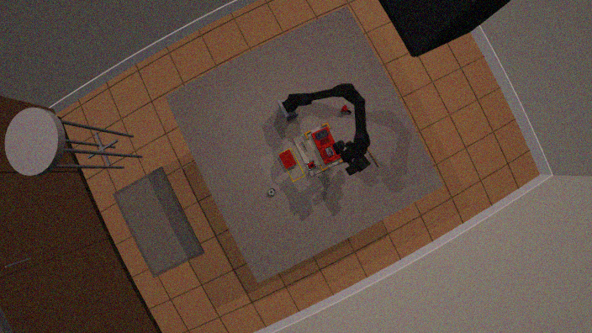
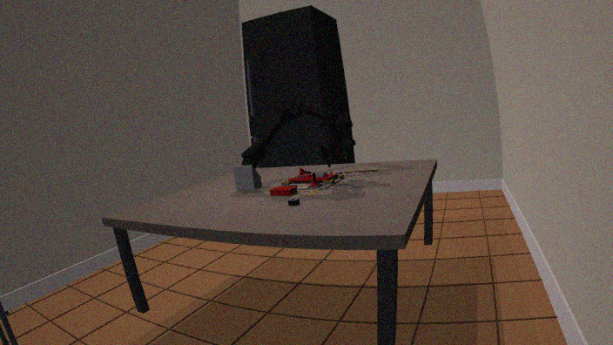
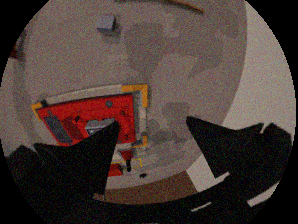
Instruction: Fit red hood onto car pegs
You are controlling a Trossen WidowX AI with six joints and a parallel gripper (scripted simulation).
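Right now the red hood is 170 mm behind my gripper tip, 260 mm to the right of it and 50 mm below it. Round my gripper tip: jig 120 mm behind, 60 mm to the right, 60 mm below; thin rod 60 mm ahead, 190 mm to the left, 60 mm below; dark tyre 50 mm behind, 440 mm to the right, 60 mm below.
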